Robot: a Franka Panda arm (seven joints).
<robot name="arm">
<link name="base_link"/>
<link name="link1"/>
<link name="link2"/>
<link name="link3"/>
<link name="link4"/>
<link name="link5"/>
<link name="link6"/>
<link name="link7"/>
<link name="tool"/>
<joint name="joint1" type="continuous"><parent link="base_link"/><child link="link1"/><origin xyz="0 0 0.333" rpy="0 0 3.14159"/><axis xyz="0 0 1"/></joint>
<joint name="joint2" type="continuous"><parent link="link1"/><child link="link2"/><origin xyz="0 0 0" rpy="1.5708 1.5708 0"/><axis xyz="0 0 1"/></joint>
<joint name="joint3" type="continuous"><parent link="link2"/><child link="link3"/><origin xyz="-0.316 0 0" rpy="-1.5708 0 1.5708"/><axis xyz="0 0 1"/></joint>
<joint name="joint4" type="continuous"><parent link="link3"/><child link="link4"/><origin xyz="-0.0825 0 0" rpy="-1.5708 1.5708 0"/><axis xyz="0 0 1"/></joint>
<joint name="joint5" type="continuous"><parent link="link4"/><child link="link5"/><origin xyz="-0.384 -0.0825 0" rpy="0 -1.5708 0"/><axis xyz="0 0 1"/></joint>
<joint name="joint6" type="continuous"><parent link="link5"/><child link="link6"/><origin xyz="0 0 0" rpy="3.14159 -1.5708 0"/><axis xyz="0 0 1"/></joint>
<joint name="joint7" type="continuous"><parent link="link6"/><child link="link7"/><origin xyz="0 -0.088 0" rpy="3.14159 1.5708 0"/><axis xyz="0 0 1"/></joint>
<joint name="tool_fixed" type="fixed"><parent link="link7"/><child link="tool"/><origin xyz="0 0 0.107" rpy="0 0 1.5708"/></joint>
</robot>
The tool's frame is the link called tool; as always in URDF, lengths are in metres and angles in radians. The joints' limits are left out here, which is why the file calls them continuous.
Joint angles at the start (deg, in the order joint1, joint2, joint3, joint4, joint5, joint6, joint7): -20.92, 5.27, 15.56, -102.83, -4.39, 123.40, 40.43
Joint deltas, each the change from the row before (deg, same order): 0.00, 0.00, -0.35, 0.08, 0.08, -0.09, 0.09; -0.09, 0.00, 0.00, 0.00, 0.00, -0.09, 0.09; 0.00, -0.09, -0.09, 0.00, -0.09, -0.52, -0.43; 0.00, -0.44, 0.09, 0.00, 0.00, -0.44, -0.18; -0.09, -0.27, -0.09, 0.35, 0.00, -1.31, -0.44; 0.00, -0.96, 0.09, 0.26, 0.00, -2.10, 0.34; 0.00, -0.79, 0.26, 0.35, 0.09, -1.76, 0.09; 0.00, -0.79, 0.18, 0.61, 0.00, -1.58, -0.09
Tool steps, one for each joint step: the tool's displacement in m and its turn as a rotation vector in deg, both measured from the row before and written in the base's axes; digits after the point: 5 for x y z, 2 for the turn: -0.00033, -0.00359, 0.00044, 0.07, 0.01, -0.47; -0.00024, -0.00096, -0.00018, 0.03, 0.08, -0.18; -0.00111, -0.00088, -0.00011, -0.19, 0.47, 0.33; -0.00188, 0.00146, 0.00371, -0.16, 0.04, 0.24; -0.00224, -0.00167, 0.00328, -0.14, 0.74, 0.17; -0.00557, 0.00206, 0.00808, -0.11, 0.91, -0.36; -0.00435, 0.00368, 0.00775, -0.06, 0.65, 0.04; -0.00394, 0.00275, 0.01031, -0.23, 0.23, 0.16
